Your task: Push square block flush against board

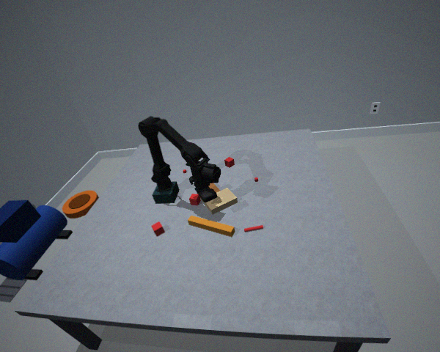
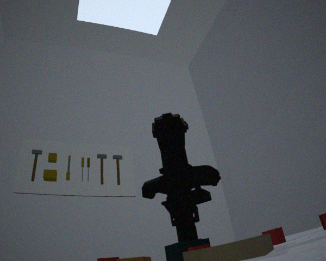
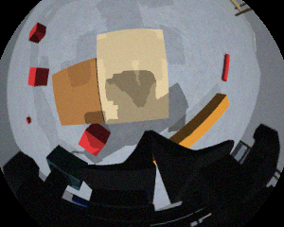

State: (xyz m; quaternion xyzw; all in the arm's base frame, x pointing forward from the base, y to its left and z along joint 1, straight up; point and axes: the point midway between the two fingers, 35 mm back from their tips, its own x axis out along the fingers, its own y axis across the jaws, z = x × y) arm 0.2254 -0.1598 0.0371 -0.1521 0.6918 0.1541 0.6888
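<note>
Right now the tan board is 60 mm ahead of my gripper tip, 50 mm below it and 40 mm to the left of it. Round my gripper tip: brown square block: 120 mm to the left, 50 mm below; then long orange bar: 110 mm to the right, 50 mm below, 10 mm ahead; then red stick: 200 mm ahead, 160 mm to the right, 60 mm below.
</note>
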